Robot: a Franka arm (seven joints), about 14 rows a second.
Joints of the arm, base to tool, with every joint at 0 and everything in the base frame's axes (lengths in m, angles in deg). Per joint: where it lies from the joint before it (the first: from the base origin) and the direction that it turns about. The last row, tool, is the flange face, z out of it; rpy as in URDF.
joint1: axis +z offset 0 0 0.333
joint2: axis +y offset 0 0 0
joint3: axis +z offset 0 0 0.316
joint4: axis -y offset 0.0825 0 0
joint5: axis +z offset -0.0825 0 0.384
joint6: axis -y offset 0 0 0
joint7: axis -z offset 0.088 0 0
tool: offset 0 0 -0.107 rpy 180 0 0
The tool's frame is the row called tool.
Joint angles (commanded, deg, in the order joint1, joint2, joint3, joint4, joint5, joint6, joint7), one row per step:
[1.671, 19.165, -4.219, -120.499, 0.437, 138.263, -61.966]
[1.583, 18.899, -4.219, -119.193, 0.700, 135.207, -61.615]
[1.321, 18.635, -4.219, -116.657, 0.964, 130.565, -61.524]
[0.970, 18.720, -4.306, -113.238, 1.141, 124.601, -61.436]
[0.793, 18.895, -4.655, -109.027, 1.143, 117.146, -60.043]
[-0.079, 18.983, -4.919, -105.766, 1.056, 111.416, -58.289]
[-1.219, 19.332, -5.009, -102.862, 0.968, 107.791, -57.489]
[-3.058, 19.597, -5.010, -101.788, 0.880, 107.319, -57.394]
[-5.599, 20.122, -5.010, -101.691, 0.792, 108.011, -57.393]
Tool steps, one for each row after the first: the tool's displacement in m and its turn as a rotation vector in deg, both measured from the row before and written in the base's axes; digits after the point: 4 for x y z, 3 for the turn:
[0.0023, -0.0007, 0.0073, 0.262, 1.464, -0.659]
[0.0059, -0.0024, 0.0140, 0.324, 1.824, -0.548]
[0.0068, -0.0041, 0.0157, 0.293, 2.613, -0.624]
[0.0063, -0.0048, 0.0198, -0.047, 3.408, -1.852]
[0.0030, -0.0114, 0.0168, -0.276, 2.563, -2.764]
[0.0045, -0.0129, 0.0141, -0.187, 1.082, -1.920]
[0.0015, -0.0199, 0.0047, -0.156, -0.321, -1.862]
[-0.0022, -0.0273, -0.0042, -0.164, -0.242, -2.481]

